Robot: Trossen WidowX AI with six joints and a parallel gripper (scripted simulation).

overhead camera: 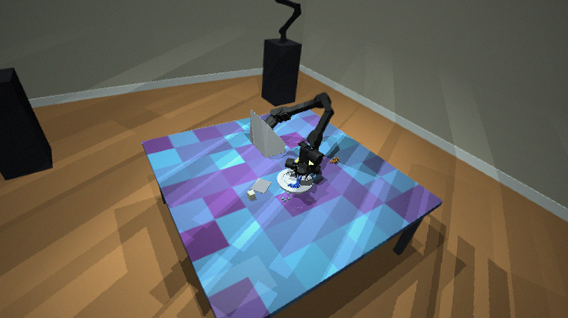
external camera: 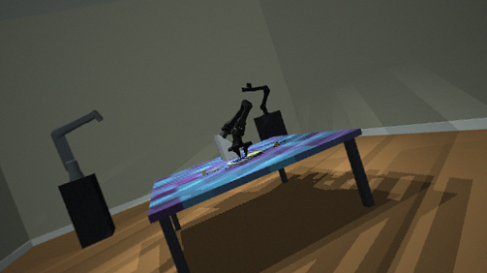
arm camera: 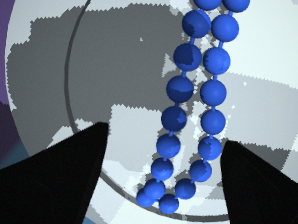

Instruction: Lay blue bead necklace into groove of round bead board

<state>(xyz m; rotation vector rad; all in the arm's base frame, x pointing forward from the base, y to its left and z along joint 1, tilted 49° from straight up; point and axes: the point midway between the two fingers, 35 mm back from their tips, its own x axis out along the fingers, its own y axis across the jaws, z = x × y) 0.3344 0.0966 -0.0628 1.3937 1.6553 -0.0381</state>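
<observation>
Right now the round white bead board is 1 cm behind my gripper tip, 3 cm to the right of it and 1 cm below it. The rest, counted from my gripper tip: cream cube (2 cm behind, 31 cm to the right); yellow patch (11 cm behind, 13 cm to the left, 1 cm below); flat grey square (7 cm behind, 21 cm to the right, 1 cm below).
</observation>
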